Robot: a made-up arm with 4 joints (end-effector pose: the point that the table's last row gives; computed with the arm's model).
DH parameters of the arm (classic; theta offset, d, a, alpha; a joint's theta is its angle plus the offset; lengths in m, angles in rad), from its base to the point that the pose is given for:
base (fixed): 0 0.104 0 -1.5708
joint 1: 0 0.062 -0.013 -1.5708
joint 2: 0 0.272 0.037 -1.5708
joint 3: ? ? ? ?
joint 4: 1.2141 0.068 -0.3 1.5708
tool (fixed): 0 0.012 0 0
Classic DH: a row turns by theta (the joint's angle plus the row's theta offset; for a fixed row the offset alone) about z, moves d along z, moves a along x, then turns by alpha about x.
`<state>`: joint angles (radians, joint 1 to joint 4).
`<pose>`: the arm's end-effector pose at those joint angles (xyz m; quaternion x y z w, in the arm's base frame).
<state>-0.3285 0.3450 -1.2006 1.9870</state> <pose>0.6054 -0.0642 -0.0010 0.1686 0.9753 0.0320 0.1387</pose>
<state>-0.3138 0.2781 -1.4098 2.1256</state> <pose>0.6278 -0.0185 -0.1571 -0.1300 -0.9896 -0.0480 0.0396</pose>
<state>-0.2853 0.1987 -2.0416 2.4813</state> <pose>0.4283 0.0823 -0.5368 -0.0667 -0.8494 -0.0734 0.5184</pose>
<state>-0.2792 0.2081 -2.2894 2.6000</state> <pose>0.2868 0.1120 -0.6088 -0.0549 -0.7383 -0.0881 0.6664</pose>
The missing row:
joint 3: 1.2141 0 0.2262 3.1416
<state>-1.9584 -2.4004 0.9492 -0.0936</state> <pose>0.2648 -0.1575 0.3483 -0.4120 -0.3613 0.8361 0.0254</pose>
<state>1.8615 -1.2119 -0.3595 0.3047</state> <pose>0.1154 0.0453 0.1654 0.3210 0.7833 0.4705 0.2491</pose>
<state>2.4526 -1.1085 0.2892 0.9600</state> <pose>0.2124 -0.0646 0.0852 0.4093 0.8503 0.3309 0.0077</pose>
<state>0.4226 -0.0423 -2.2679 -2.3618</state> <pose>-0.3509 0.1236 -0.2698 0.0054 0.1636 0.0204 0.9863</pose>
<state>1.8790 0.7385 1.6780 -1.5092</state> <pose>-0.2408 0.0328 0.0546 -0.2063 -0.5674 0.2961 0.7401</pose>
